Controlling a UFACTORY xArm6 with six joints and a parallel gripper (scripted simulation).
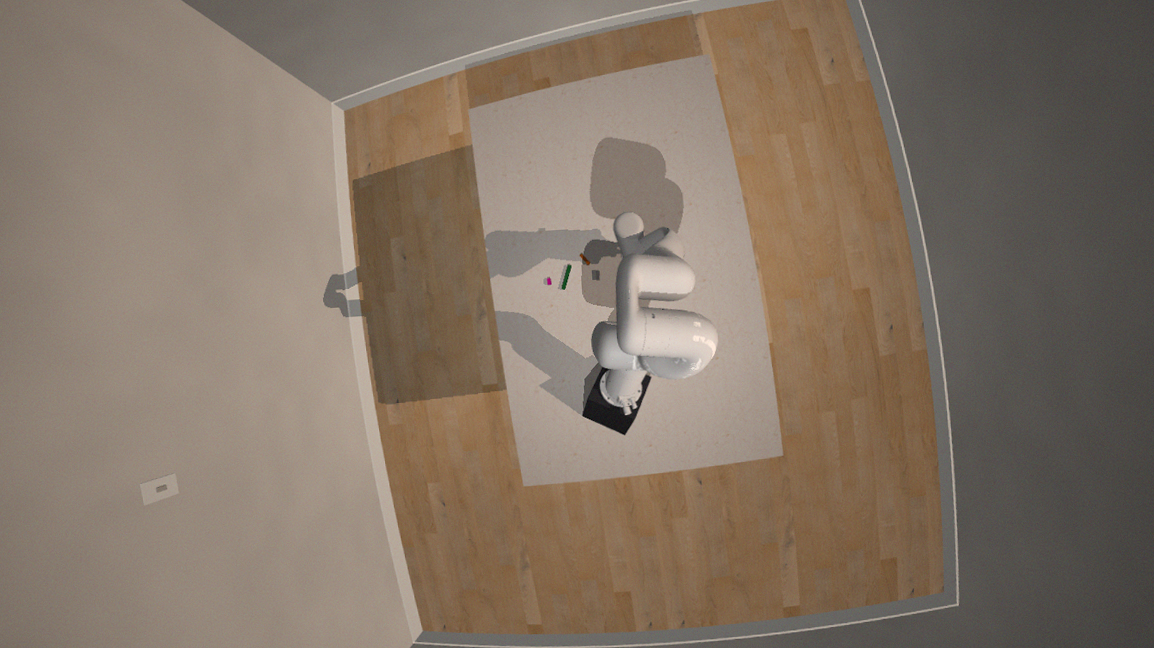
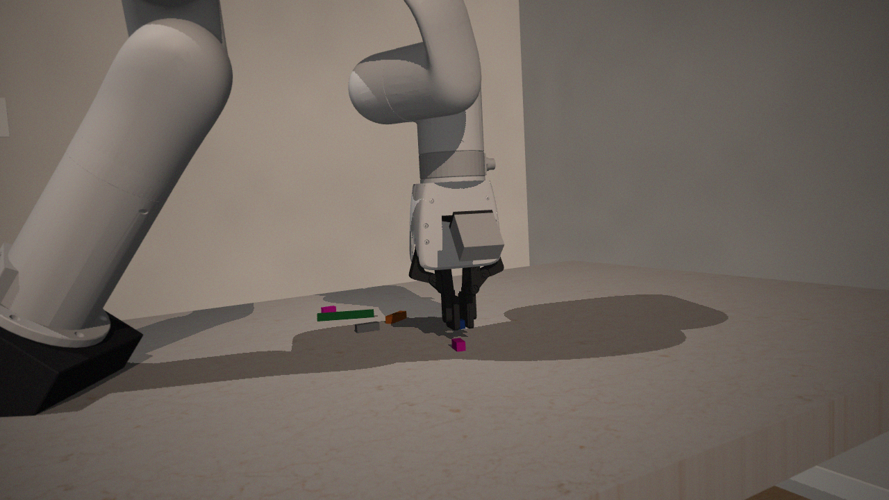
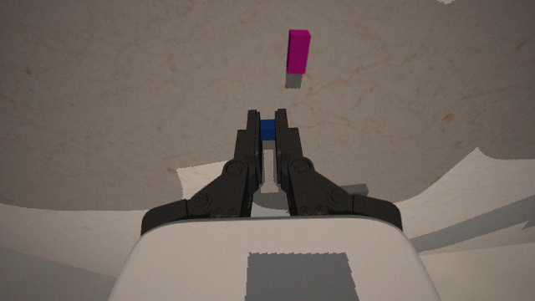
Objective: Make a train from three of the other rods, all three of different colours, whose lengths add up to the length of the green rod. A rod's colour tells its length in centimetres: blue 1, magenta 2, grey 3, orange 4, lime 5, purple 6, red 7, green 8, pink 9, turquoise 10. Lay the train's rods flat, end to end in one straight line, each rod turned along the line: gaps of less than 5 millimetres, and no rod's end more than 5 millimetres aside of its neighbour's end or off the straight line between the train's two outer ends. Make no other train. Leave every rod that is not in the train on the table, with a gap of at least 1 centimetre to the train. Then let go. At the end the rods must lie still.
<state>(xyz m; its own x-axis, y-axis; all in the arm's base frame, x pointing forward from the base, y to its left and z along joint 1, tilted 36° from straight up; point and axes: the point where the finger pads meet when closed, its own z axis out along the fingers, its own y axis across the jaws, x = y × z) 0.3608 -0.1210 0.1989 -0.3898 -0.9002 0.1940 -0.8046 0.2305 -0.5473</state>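
The grey rod lies 130 mm to the left of my hand, 30 mm below it and 30 mm behind it. Round my hand: green rod: 230 mm to the left, 30 mm below; then blue rod: 20 mm below; then orange rod: 150 mm to the left, 30 mm below, 30 mm ahead.
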